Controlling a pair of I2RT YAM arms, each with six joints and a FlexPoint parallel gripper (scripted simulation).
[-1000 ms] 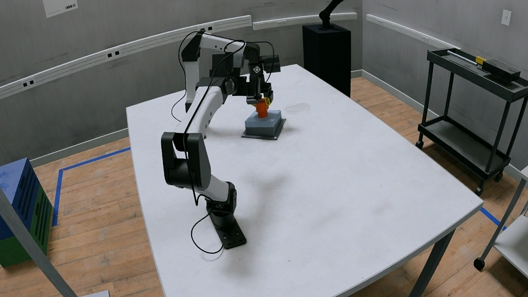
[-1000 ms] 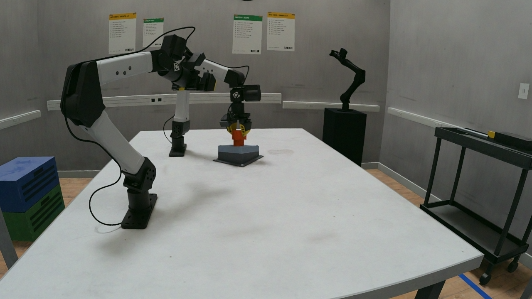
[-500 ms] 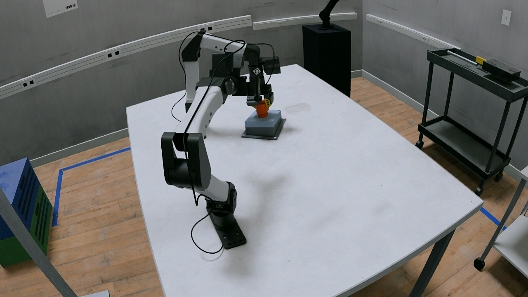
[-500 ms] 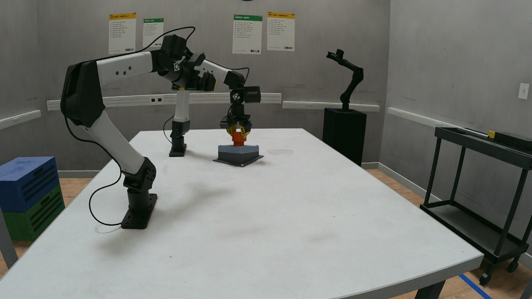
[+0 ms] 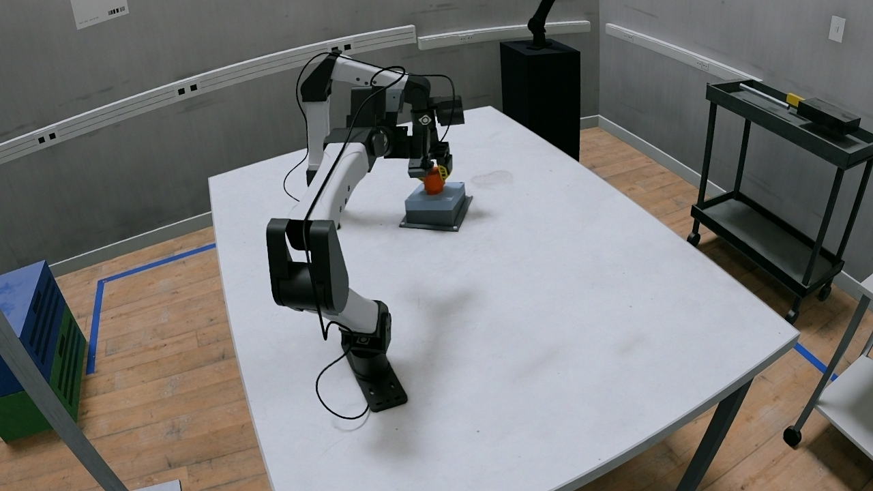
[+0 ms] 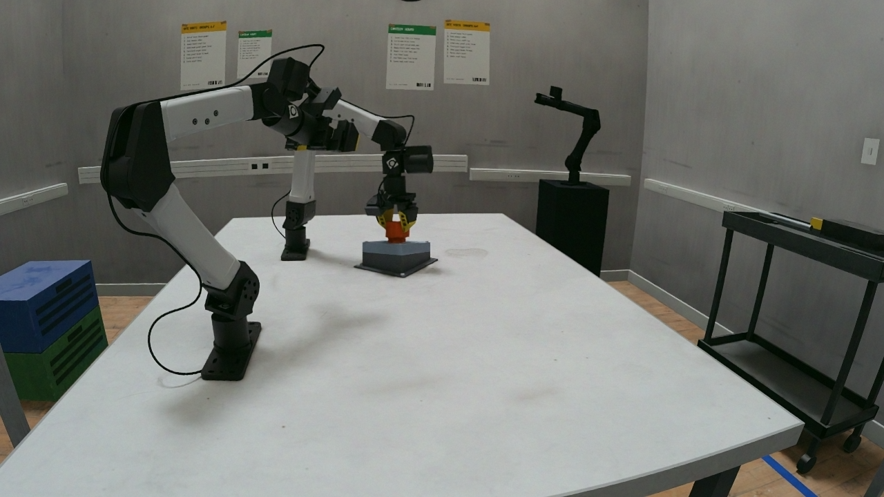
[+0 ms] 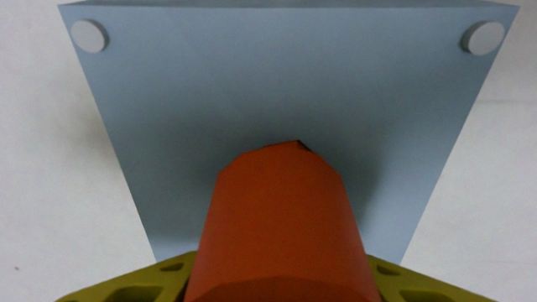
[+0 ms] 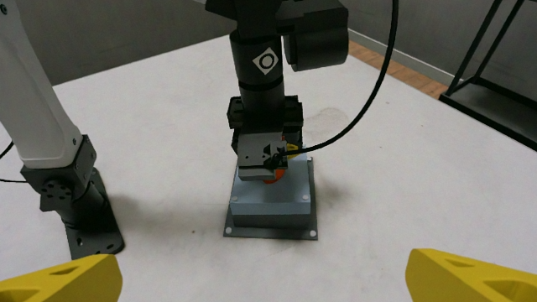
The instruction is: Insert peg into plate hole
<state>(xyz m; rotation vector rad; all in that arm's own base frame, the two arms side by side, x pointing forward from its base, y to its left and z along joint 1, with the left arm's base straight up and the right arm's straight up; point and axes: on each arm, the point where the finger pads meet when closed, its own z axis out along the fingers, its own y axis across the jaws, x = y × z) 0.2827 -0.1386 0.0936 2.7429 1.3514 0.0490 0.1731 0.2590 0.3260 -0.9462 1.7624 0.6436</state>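
Observation:
Now: left hand 2 cm above the orange peg. Also, from my left hand: dark base (7 cm below, 1 cm to the right); then blue-grey plate (5 cm below, 1 cm to the right).

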